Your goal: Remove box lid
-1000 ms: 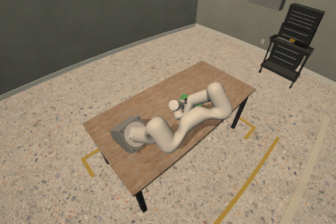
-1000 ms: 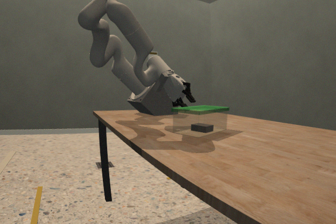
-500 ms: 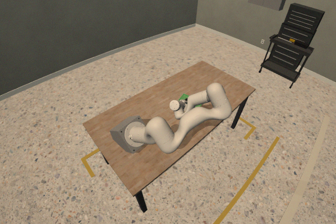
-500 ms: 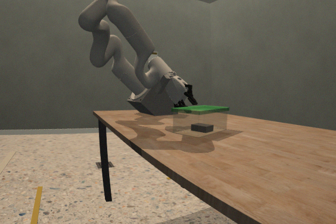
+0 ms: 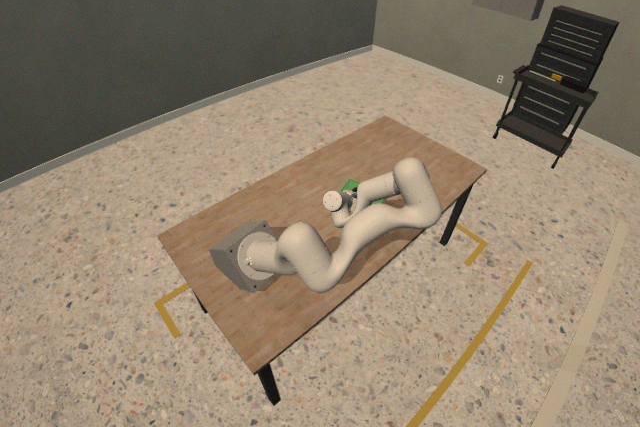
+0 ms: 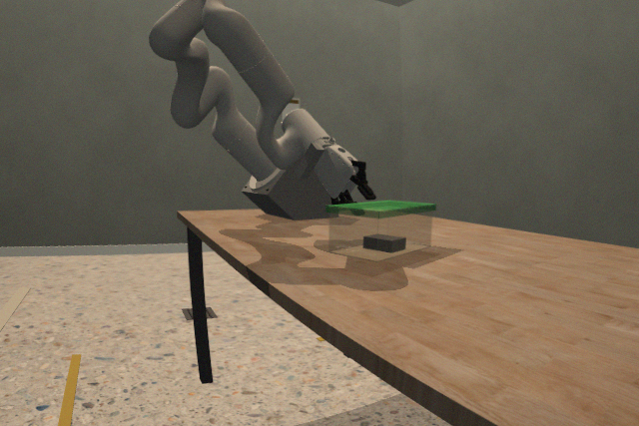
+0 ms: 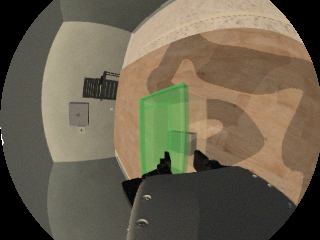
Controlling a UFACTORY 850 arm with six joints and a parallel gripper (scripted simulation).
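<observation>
Now: the green lid 70 mm ahead of my hand, 20 mm to the left of it and 10 mm below it. The rest, counted from my hand: box 70 mm ahead, 60 mm below, 20 mm to the left.
</observation>
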